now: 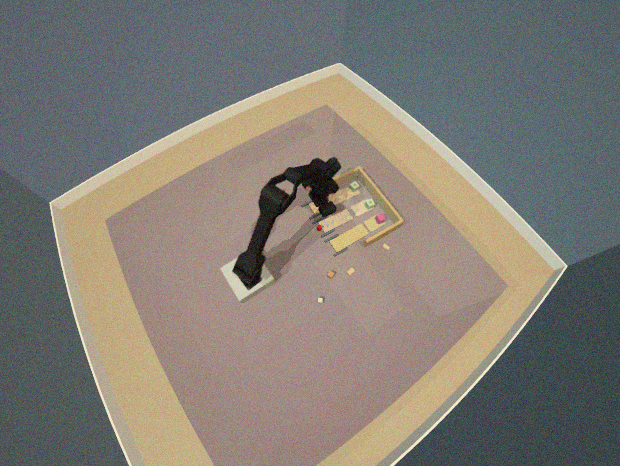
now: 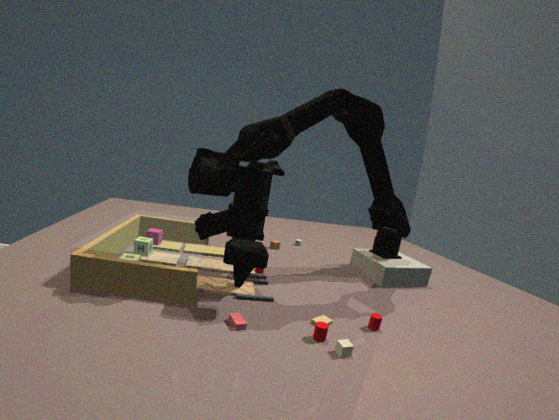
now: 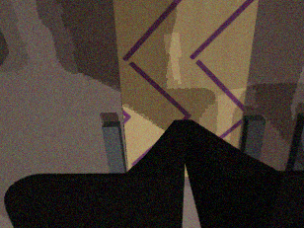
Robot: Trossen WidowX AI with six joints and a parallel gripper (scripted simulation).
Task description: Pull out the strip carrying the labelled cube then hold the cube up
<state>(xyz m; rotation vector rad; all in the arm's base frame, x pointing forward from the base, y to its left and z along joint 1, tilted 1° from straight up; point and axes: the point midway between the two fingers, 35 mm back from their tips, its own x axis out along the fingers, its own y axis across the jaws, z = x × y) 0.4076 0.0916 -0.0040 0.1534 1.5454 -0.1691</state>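
Now: gripper tip 11 cm to the right of the pink block and 2 cm short of it.
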